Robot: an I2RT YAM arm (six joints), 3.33 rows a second.
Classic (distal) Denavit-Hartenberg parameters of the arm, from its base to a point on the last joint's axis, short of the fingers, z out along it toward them. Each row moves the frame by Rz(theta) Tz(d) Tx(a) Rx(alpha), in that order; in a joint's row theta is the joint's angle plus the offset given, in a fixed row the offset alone. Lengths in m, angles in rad.
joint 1: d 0.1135  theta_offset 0  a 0.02  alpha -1.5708
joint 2: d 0  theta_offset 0  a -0.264  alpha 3.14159
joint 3: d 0  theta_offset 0.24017  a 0.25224  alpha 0
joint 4: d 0  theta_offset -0.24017  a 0.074  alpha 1.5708
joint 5: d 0  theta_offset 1.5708  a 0  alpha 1.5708
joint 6: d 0.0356  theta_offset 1.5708  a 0  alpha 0
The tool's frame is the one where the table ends.
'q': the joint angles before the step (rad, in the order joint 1, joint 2, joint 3, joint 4, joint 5, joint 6). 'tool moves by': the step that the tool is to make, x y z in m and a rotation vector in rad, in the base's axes. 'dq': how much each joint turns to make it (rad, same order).
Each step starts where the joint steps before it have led.
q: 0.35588, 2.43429, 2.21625, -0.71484, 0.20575, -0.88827
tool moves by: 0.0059, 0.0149, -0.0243, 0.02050, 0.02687, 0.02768
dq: 0.01995, 0.07498, 0.04578, 0.00937, -0.02781, 0.01083
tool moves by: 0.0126, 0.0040, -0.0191, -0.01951, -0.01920, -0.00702
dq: -0.00008, 0.08301, 0.07575, 0.01971, 0.02450, -0.00927
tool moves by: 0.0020, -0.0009, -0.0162, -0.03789, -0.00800, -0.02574
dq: 0.00005, 0.02002, -0.02589, 0.03980, 0.04605, -0.00158
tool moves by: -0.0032, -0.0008, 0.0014, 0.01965, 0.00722, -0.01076
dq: 0.00011, -0.02010, -0.03114, 0.00633, -0.01067, 0.02167
